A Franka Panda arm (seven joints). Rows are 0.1 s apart.
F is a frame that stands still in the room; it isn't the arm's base.
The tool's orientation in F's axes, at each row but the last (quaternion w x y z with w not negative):
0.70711, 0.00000, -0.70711, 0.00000
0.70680, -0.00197, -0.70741, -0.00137
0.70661, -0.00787, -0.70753, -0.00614
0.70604, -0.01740, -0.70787, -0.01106
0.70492, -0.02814, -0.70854, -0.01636
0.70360, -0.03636, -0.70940, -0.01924
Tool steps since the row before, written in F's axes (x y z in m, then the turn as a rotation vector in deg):
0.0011, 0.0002, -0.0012, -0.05, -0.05, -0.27
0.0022, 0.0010, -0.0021, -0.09, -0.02, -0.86
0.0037, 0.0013, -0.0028, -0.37, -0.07, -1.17
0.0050, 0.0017, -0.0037, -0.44, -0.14, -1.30
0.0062, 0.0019, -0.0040, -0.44, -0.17, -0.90
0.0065, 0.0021, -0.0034, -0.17, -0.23, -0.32
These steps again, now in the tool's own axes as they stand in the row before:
-0.0012, 0.0002, -0.0011, -0.27, -0.05, 0.05
-0.0021, 0.0010, -0.0022, -0.86, -0.02, 0.09
-0.0028, 0.0014, -0.0037, -1.17, -0.07, 0.37
-0.0037, 0.0019, -0.0049, -1.30, -0.15, 0.44
-0.0040, 0.0024, -0.0060, -0.90, -0.18, 0.43
-0.0034, 0.0027, -0.0063, -0.32, -0.23, 0.15

